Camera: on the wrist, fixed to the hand. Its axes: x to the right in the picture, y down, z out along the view.
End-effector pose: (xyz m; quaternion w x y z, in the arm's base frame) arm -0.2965 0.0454 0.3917 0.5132 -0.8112 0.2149 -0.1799
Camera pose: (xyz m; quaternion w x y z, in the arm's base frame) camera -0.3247 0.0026 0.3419 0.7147 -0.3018 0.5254 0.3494
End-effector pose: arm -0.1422 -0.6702 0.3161 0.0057 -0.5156 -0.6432 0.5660
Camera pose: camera -0.0810 -0.6656 0.2796 0.3860 0.6447 -0.0627 -0.6569
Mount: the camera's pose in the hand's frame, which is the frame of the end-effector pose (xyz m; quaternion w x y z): -0.0045 0.0662 -0.0264 0.6617 0.2553 -0.2217 0.6692
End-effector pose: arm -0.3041 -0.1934 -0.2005 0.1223 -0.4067 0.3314 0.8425
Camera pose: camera -0.3168 -0.2602 -0.1785 0.3056 -0.1707 -0.6794 -0.6449
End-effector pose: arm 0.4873 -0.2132 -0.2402 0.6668 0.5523 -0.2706 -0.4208
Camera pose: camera 0.5242 -0.1935 -0.1823 0.5218 0.2613 -0.8039 0.1144
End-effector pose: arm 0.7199 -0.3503 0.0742 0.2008 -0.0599 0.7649 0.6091
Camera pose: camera 0.6956 -0.3596 0.1407 0.0899 -0.6585 -0.6572 -0.3554
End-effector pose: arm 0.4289 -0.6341 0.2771 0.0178 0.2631 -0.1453 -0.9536
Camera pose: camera 0.4433 -0.7040 0.2767 0.5505 -0.1300 -0.5196 -0.6403
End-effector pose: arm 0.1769 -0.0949 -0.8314 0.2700 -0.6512 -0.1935 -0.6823
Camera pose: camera 0.1973 -0.1622 -0.8437 0.7586 -0.6427 0.0737 -0.0770
